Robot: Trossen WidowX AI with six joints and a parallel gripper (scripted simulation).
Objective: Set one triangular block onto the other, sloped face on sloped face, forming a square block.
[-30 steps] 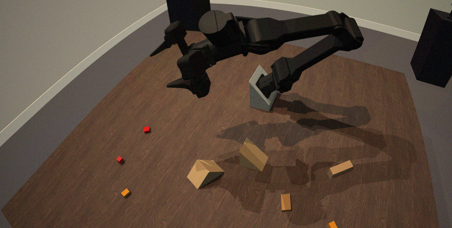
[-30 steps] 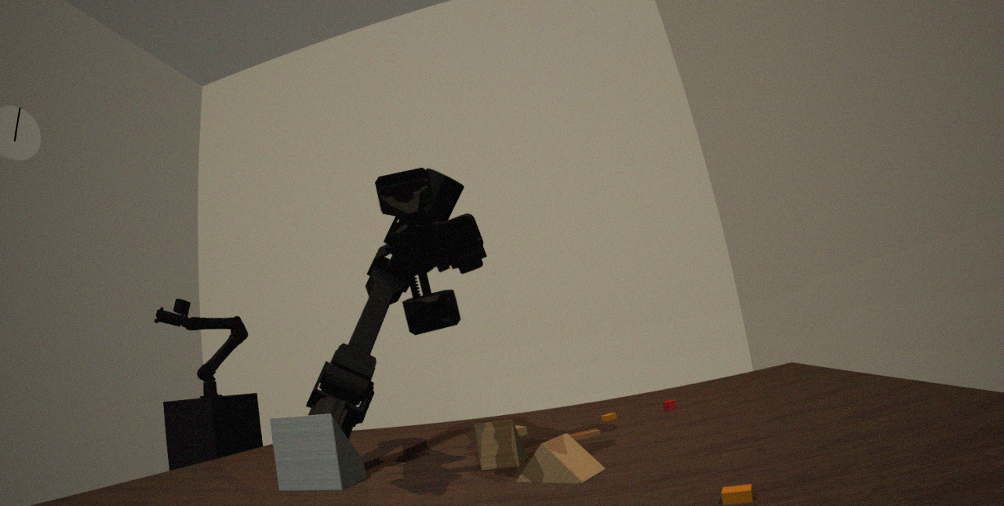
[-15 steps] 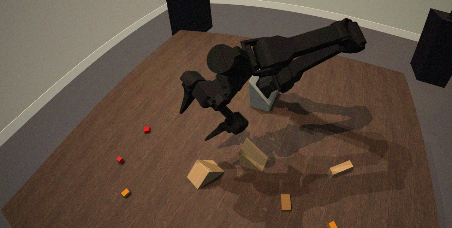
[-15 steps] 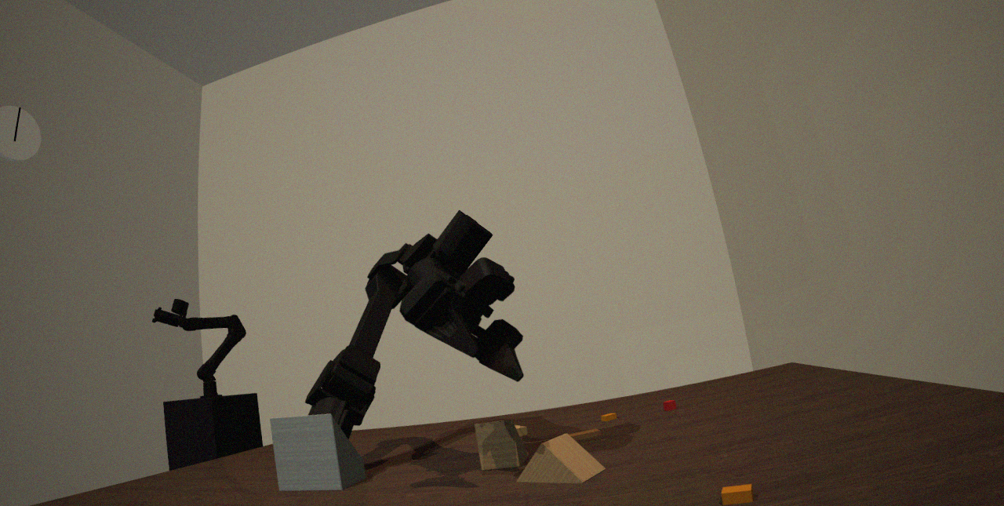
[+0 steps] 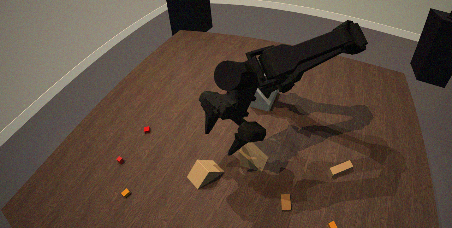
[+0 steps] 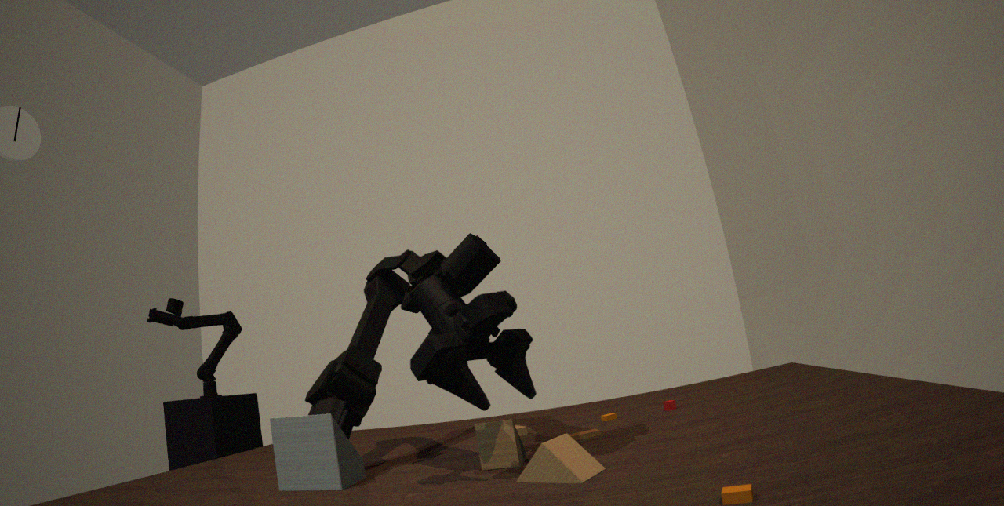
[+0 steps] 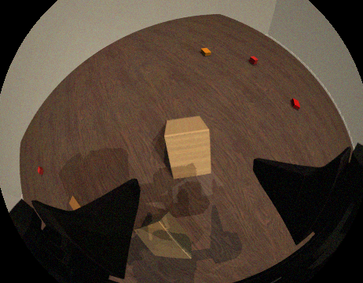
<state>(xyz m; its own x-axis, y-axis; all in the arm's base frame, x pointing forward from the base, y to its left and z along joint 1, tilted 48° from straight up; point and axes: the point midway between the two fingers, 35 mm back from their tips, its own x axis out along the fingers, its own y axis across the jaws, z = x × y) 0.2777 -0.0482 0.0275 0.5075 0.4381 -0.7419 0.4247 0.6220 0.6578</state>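
The tan triangular block is 7 cm below my gripper tip, 5 cm ahead of it and 2 cm to the right of it. The rest, counted from my gripper tip: tan wooden triangular block: 8 cm below, 7 cm to the left, 4 cm behind; then tan plank: 34 cm to the left, 9 cm below, 9 cm behind.
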